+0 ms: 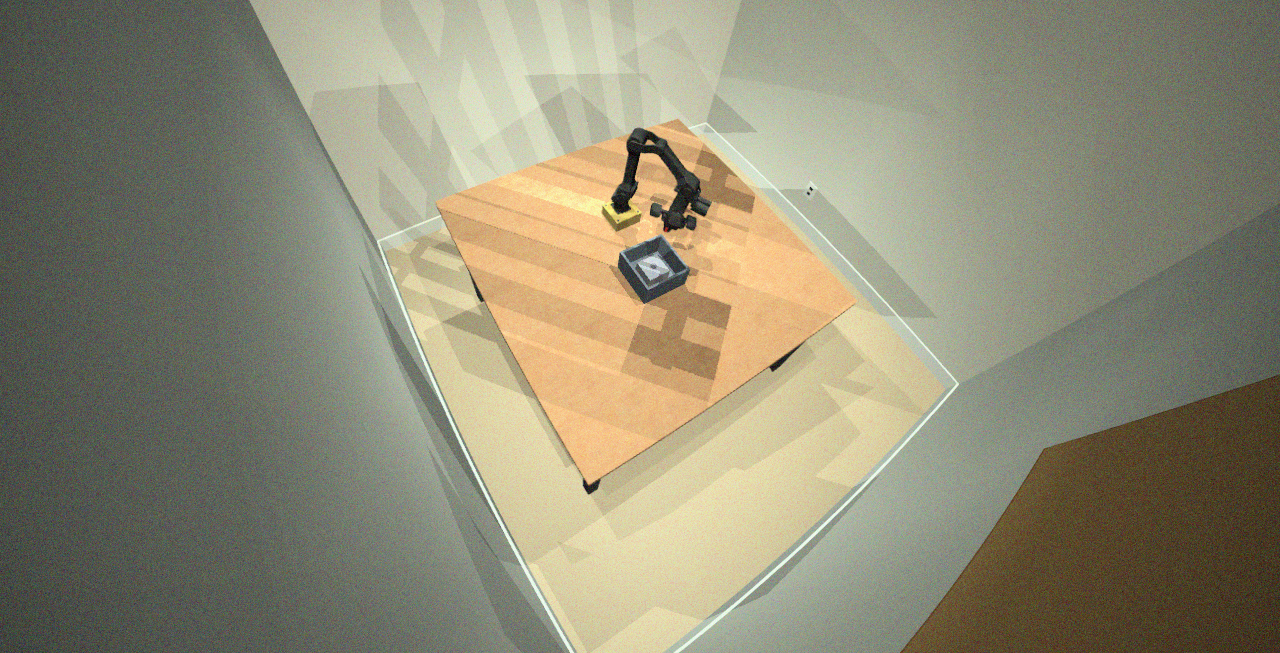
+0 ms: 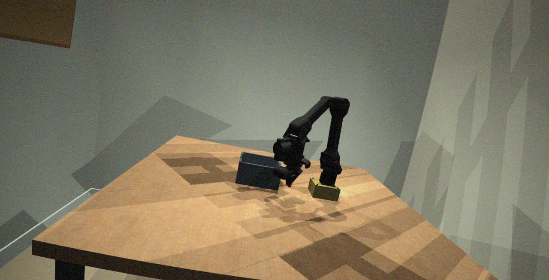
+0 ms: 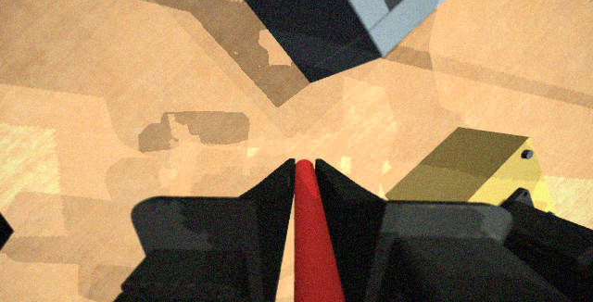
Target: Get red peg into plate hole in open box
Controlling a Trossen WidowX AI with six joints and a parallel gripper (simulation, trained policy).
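Now: gripper tip 14 cm to the left of the plate, 13 cm short of it and 1 cm above it. Also, from my gripper tip: box 14 cm to the right, 13 cm ahead, 3 cm below; then red peg 3 cm above, 1 cm to the left.
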